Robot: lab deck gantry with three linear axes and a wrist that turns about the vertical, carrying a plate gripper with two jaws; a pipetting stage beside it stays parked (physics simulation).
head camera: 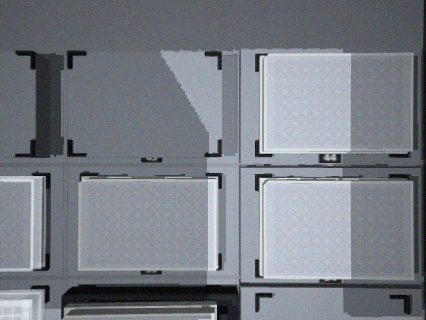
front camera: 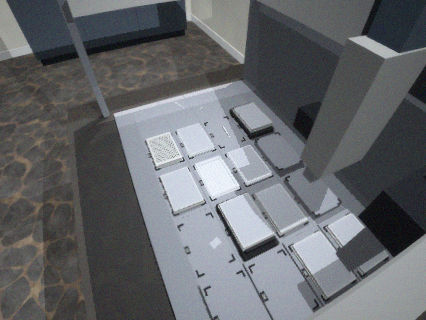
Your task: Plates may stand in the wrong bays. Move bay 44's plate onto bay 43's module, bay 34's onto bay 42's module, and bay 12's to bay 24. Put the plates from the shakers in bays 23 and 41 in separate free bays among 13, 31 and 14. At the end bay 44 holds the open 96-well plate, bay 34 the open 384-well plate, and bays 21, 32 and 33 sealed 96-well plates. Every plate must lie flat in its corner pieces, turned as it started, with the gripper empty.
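Where they show: gripper, fingertip midpoint: [front camera: 365,247]; robot's base, link origin: [front camera: 146,142].
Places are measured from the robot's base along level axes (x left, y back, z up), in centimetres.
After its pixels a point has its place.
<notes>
Pale plates with faint round wells lie flat in bay 44 [front camera: 345,227] @[x 36.0, y -51.7, z 2.9 cm] [head camera: 305,100] @[x 36.6, y -52.9, z 2.9 cm] and bay 34 [front camera: 317,250] @[x 26.0, y -53.0, z 2.9 cm] [head camera: 305,225] @[x 26.1, y -52.9, z 2.9 cm]. The modules of bay 43 [front camera: 305,187] @[x 35.1, y -37.5, z 1.9 cm] [head camera: 135,105] @[x 36.3, y -38.2, z 1.9 cm] and bay 42 [front camera: 275,150] @[x 35.4, y -22.5, z 1.9 cm] [head camera: 15,100] @[x 36.7, y -27.8, z 1.9 cm] are bare. A pale plate [front camera: 181,190] @[x 4.1, y -23.8, z 1.4 cm] lies in bay 12. The shaker plates in bay 23 [front camera: 245,220] @[x 14.6, y -39.6, z 3.7 cm] [head camera: 140,315] @[x 19.0, y -39.3, z 3.6 cm] and bay 41 [front camera: 252,116] @[x 36.1, y -7.1, z 3.6 cm] sit raised on black bases. Bay 24 [front camera: 275,280] @[x 14.3, y -54.0, z 1.5 cm] [head camera: 325,312] @[x 18.0, y -55.1, z 1.5 cm], bay 13 [front camera: 200,235] @[x 4.0, y -37.1, z 0.0 cm], bay 14 [front camera: 230,295] @[x 4.2, y -52.4, z 1.4 cm] and bay 31 [front camera: 217,131] @[x 23.7, y -5.4, z 0.0 cm] show no plate. My gripper's jaws show in neither view.
Other plates lie in bay 33 [front camera: 280,207] @[x 25.5, y -39.5, z 1.4 cm] [head camera: 145,225] @[x 25.6, y -39.0, z 1.4 cm], bay 32 [front camera: 252,167] @[x 25.7, y -25.0, z 1.4 cm] [head camera: 15,225] @[x 25.7, y -27.5, z 1.4 cm] and bay 21 [front camera: 195,140] @[x 14.7, y -7.6, z 1.4 cm]. Bay 22 has a gridded white plate [front camera: 216,176] @[x 14.8, y -23.3, z 1.1 cm] [head camera: 17,305] @[x 18.6, y -27.7, z 1.4 cm]; bay 11 has a finely gridded plate [front camera: 164,150] @[x 4.3, y -7.7, z 1.4 cm]. A grey column [front camera: 350,105] @[x 19.4, y -46.8, z 40.4 cm] stands at the right.
</notes>
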